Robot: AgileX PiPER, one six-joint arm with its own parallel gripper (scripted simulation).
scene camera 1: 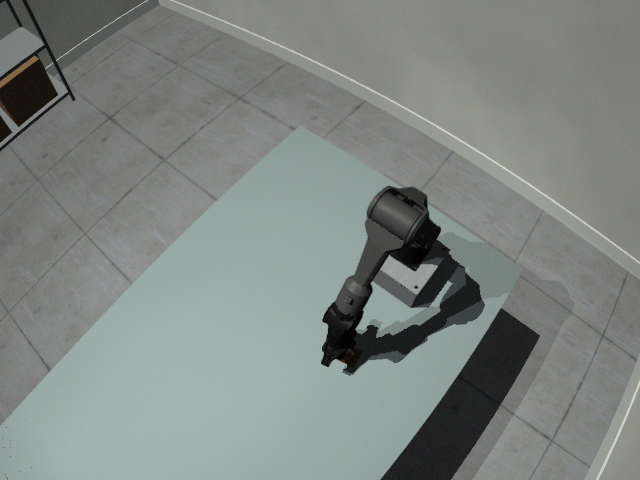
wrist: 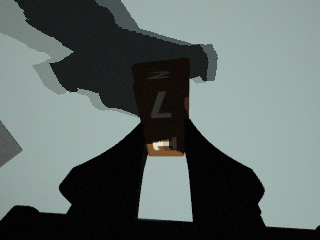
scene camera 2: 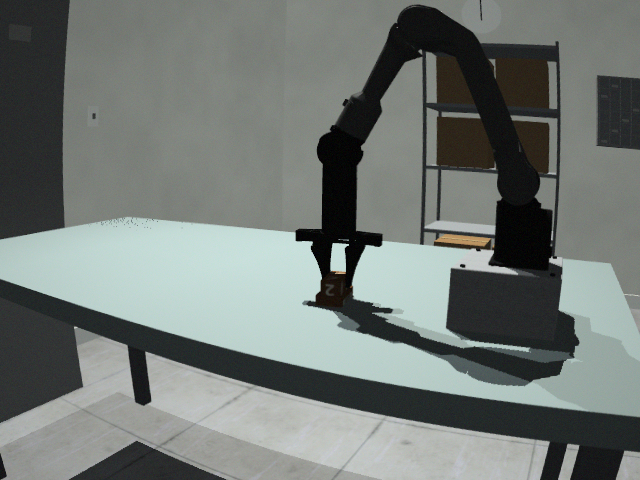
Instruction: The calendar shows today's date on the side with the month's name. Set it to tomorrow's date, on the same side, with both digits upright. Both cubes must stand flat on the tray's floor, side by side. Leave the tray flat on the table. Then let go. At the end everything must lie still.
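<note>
There is a cube [wrist: 162, 140] that I can see. I also see my gripper [scene camera 2: 337, 285], and the wrist view [wrist: 165, 128] gives me the gripper too.
</note>
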